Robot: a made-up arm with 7 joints. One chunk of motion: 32 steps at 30 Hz.
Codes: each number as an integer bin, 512 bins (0 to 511) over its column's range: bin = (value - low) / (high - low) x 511, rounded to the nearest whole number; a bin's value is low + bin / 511 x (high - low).
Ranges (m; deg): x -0.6..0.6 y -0.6..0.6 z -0.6..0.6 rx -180..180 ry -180..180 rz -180..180
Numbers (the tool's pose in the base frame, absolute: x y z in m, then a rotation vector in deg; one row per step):
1: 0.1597 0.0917 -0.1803 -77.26 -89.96 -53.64
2: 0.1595 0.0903 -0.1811 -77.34 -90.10 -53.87
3: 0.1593 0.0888 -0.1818 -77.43 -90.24 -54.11
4: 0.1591 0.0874 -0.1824 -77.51 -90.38 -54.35
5: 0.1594 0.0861 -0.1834 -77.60 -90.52 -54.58
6: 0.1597 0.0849 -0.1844 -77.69 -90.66 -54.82
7: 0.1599 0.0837 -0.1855 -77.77 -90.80 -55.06
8: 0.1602 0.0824 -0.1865 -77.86 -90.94 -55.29
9: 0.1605 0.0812 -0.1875 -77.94 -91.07 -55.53
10: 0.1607 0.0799 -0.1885 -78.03 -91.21 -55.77
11: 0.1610 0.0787 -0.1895 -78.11 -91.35 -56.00
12: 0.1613 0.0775 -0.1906 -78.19 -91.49 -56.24
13: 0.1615 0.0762 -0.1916 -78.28 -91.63 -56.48
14: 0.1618 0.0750 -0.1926 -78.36 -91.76 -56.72
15: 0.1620 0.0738 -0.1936 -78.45 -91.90 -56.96
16: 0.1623 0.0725 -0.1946 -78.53 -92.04 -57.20
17: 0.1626 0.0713 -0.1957 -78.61 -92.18 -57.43
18: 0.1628 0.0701 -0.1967 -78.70 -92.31 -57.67
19: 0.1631 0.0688 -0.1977 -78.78 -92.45 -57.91
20: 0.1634 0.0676 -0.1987 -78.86 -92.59 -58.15
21: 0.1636 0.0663 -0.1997 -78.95 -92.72 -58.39
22: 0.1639 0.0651 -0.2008 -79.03 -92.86 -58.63
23: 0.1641 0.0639 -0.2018 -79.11 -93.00 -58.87
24: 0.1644 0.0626 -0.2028 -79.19 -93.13 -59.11
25: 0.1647 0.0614 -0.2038 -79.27 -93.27 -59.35
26: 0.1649 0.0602 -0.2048 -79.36 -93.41 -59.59
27: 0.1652 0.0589 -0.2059 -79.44 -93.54 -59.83
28: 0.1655 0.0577 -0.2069 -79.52 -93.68 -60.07
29: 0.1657 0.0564 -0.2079 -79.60 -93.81 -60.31
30: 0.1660 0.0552 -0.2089 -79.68 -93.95 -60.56
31: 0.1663 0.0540 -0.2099 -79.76 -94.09 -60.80
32: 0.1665 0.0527 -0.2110 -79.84 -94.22 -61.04
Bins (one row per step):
1: 324 295 179 146 128 179
2: 323 294 178 146 128 179
3: 323 293 178 146 127 179
4: 323 293 178 145 127 178
5: 323 292 177 145 127 178
6: 324 292 177 145 127 178
7: 324 291 177 145 127 177
8: 324 291 176 145 126 177
9: 324 290 176 145 126 177
10: 324 290 175 145 126 176
11: 324 289 175 145 126 176
12: 324 289 174 145 126 176
13: 324 288 174 144 125 175
14: 324 287 173 144 125 175
15: 324 287 173 144 125 175
16: 325 286 173 144 125 174
17: 325 286 172 144 125 174
18: 325 285 172 144 124 174
19: 325 285 171 144 124 173
20: 325 284 171 144 124 173
21: 325 284 170 143 124 173
22: 325 283 170 143 124 172
23: 325 283 170 143 123 172
24: 326 282 169 143 123 172
25: 326 282 169 143 123 171
26: 326 281 168 143 123 171
27: 326 281 168 143 123 171
28: 326 280 167 143 123 170
29: 326 280 167 143 122 170
30: 326 279 167 142 122 170
31: 326 278 166 142 122 169
32: 326 278 166 142 122 169

